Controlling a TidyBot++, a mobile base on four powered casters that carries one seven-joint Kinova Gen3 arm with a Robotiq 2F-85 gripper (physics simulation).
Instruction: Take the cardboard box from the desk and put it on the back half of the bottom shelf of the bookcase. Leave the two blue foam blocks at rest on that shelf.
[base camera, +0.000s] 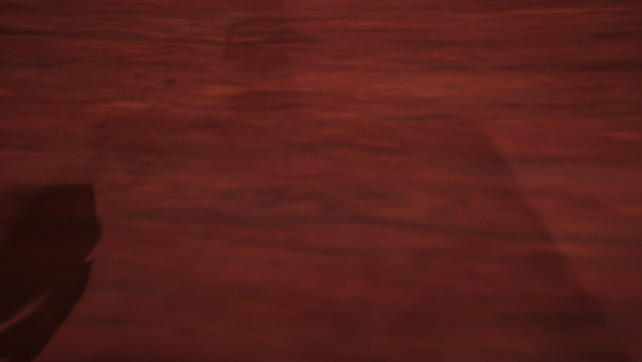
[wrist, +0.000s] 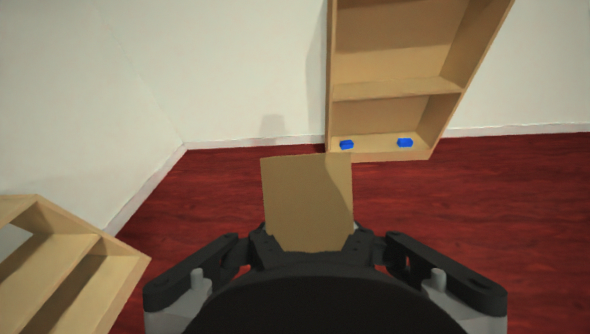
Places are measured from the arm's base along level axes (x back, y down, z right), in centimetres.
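Where they show: gripper, fingertip midpoint: (wrist: 308, 225).
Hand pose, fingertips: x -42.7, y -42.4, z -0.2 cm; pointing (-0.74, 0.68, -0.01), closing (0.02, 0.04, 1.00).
Each offset is from my fingertips to the top centre of the thing. Level surfaces: height alone.
The cardboard box @(dy -8.3, dx +0.2, dz +0.1 cm) (wrist: 309, 200) is held between the fingers of my gripper (wrist: 308, 225) in the wrist view, which is shut on it. The box stands out beyond the fingertips, over the red floor as seen from above. The bookcase (wrist: 398, 156) stands against the far wall, ahead and a little to the right. Its bottom shelf @(dy +72.0 cm) (wrist: 375, 143) bears two blue foam blocks, a left block @(dy +67.5, dx -106.2, dz +34.3 cm) (wrist: 346, 144) and a right block @(dy +67.5, dx -102.7, dz +79.2 cm) (wrist: 405, 142), set apart from each other. The box's top edge overlaps the bookcase's lower left corner in the view. The desk does not show in these views.
A low wooden shelf unit (wrist: 120, 246) stands at the lower left in the wrist view. White walls (wrist: 240, 65) meet in a corner left of the bookcase. The base camera shows red wooden floor @(dy +82.0 cm) (base camera: 350, 165) with shadows and a dark shape (base camera: 50, 235) at its left edge.
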